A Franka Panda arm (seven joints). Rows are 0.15 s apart.
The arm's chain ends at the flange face. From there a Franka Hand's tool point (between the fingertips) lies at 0.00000 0.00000 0.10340 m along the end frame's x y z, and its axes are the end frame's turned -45 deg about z.
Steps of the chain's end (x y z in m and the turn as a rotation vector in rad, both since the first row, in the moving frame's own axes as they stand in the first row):
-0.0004 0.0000 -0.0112 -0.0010 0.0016 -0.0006
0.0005 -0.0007 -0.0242 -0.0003 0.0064 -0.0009
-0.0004 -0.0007 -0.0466 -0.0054 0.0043 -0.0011
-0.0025 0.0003 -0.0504 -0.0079 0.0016 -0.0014
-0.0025 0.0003 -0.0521 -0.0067 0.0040 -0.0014
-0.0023 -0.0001 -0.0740 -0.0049 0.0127 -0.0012
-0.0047 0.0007 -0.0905 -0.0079 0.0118 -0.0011
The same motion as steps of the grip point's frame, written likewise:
-0.0002 -0.0001 -0.0112 -0.0018 0.0004 -0.0006
0.0013 0.0003 -0.0242 -0.0047 0.0043 -0.0009
0.0001 -0.0001 -0.0466 -0.0069 -0.0008 -0.0011
-0.0024 -0.0009 -0.0504 -0.0067 -0.0045 -0.0014
-0.0022 -0.0008 -0.0521 -0.0076 -0.0019 -0.0014
-0.0010 -0.0004 -0.0740 -0.0124 0.0055 -0.0012
-0.0035 -0.0014 -0.0905 -0.0139 0.0028 -0.0011

